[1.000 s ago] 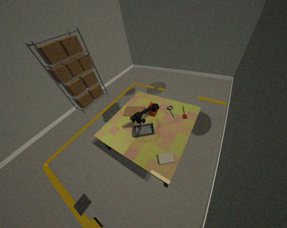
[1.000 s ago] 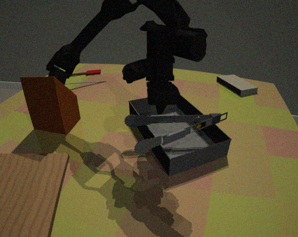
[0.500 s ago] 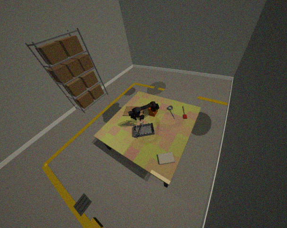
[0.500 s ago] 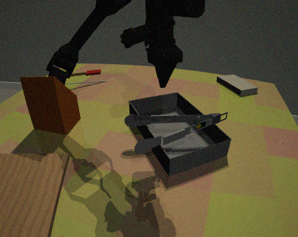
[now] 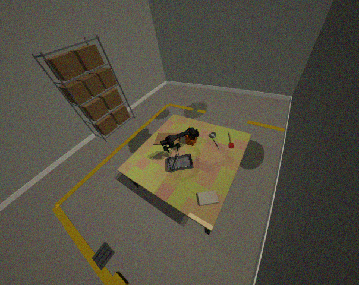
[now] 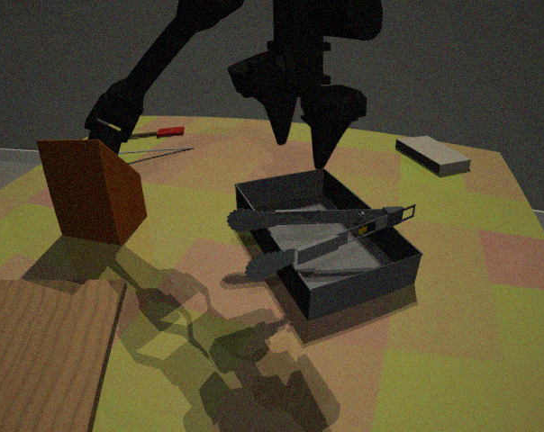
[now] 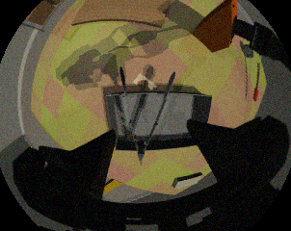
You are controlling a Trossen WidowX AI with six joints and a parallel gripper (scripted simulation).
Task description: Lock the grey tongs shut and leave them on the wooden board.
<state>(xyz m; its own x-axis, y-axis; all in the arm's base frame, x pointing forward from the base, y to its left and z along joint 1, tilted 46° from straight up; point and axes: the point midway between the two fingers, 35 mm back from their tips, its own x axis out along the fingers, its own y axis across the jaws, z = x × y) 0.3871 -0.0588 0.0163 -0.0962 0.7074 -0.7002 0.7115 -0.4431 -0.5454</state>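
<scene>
The roasting tin is 10 mm ahead of my gripper tip, 70 mm to the left of it and 150 mm below it. The rest, counted from my gripper tip: board: 260 mm behind, 330 mm to the right, 170 mm below; grey slab: 220 mm ahead, 540 mm to the left, 170 mm below.
</scene>
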